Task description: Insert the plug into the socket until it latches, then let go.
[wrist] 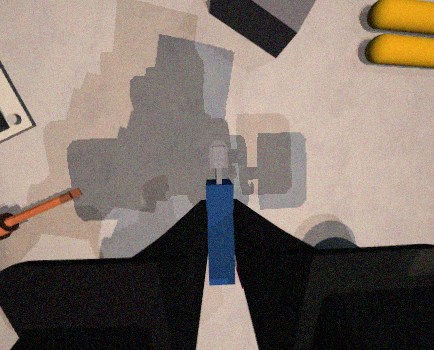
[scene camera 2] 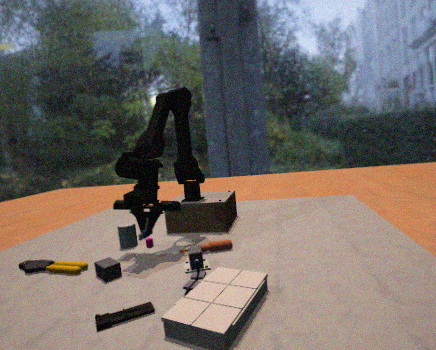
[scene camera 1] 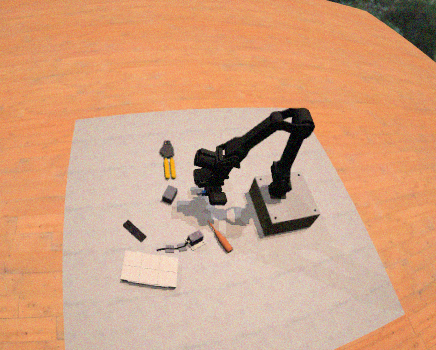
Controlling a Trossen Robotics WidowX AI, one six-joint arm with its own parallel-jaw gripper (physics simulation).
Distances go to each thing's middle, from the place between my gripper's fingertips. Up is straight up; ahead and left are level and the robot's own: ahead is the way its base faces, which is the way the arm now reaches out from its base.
Scene:
The blue plug [wrist: 219,192] lies 1 cm above my hand. Round my hand: black bar [scene camera 2: 104,321]: 27 cm ahead, 15 cm to the left, 5 cm below; then yellow-handled pliers [scene camera 2: 29,266]: 21 cm to the right, 15 cm ahead, 5 cm below; then dark cube [wrist: 272,33]: 14 cm ahead, 4 cm below, 2 cm to the right.

